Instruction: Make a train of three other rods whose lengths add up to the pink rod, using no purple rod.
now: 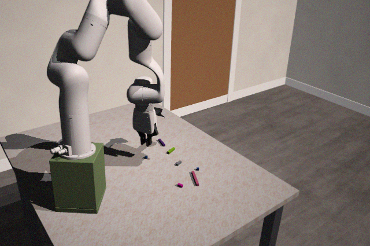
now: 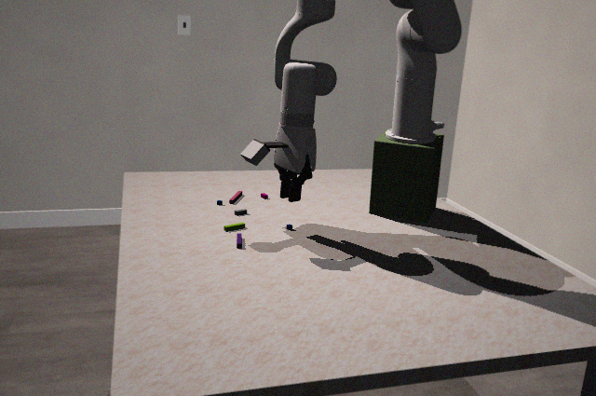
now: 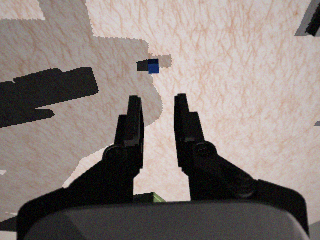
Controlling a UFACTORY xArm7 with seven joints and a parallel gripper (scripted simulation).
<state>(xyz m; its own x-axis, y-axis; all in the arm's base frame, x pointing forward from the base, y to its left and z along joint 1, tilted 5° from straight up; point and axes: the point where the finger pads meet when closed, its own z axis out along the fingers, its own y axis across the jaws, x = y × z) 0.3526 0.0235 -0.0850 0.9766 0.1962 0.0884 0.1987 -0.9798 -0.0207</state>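
Right now my hand is 6 cm short of the grey rod, 14 cm to the left of it and 9 cm above it. The rest, counted from my hand: lime rod (12 cm ahead, 4 cm to the right, 9 cm below); purple rod (14 cm ahead, 4 cm to the left, 9 cm below); magenta rod (5 cm behind, 24 cm to the right, 9 cm below).
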